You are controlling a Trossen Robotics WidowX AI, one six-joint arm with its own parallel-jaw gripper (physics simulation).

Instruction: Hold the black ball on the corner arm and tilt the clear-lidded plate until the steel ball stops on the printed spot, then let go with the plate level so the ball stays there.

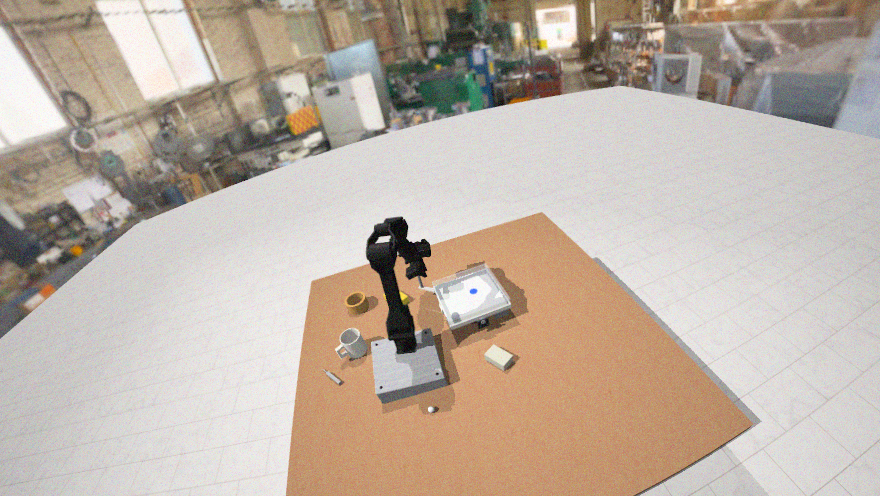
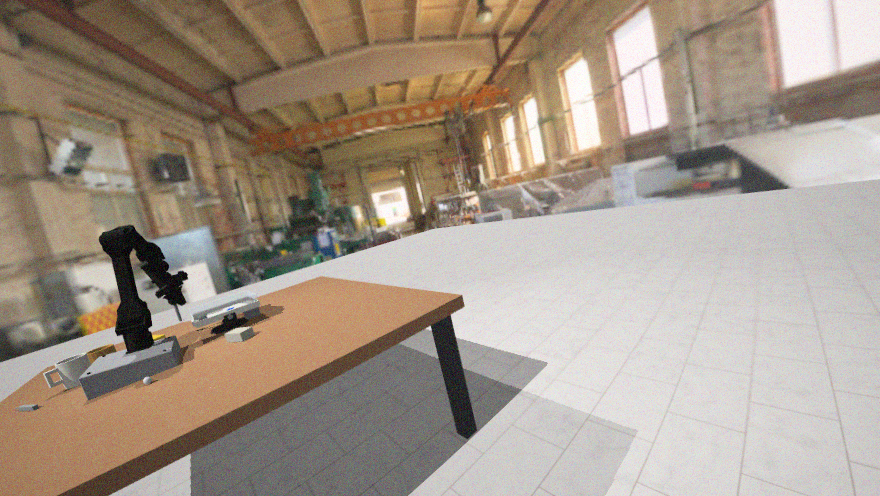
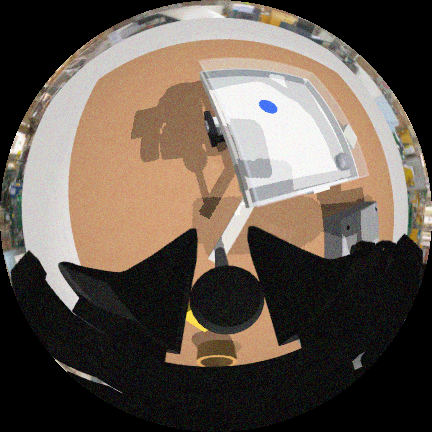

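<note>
The clear-lidded plate [image 1: 486, 304] [image 3: 300, 135] stands on a dark central support; its exact tilt is hard to judge. The steel ball [image 1: 456, 316] [image 3: 343, 161] lies inside, in the corner nearest the robot's base, away from the blue printed spot [image 1: 473, 291] [image 3: 268, 106]. A pale corner arm [image 1: 427, 288] [image 3: 232, 232] runs out from another corner to a thin dark stem. The black ball [image 3: 226, 300] sits on that stem. My gripper [image 1: 417, 271] [image 2: 174, 296] [image 3: 222, 233] is shut on the black ball, one finger on each side, beside the plate.
A grey base block [image 1: 407, 369] carries the arm. Near it are a white mug [image 1: 352, 345] [image 2: 72, 371], an ochre cup [image 1: 355, 302] [image 3: 216, 360], a yellow item [image 1: 401, 298] [image 3: 195, 321], a grey pen-like item [image 1: 332, 377] and a small white ball [image 1: 431, 409] [image 2: 147, 380]. A pale block [image 1: 499, 357] [image 2: 239, 334] lies near the plate.
</note>
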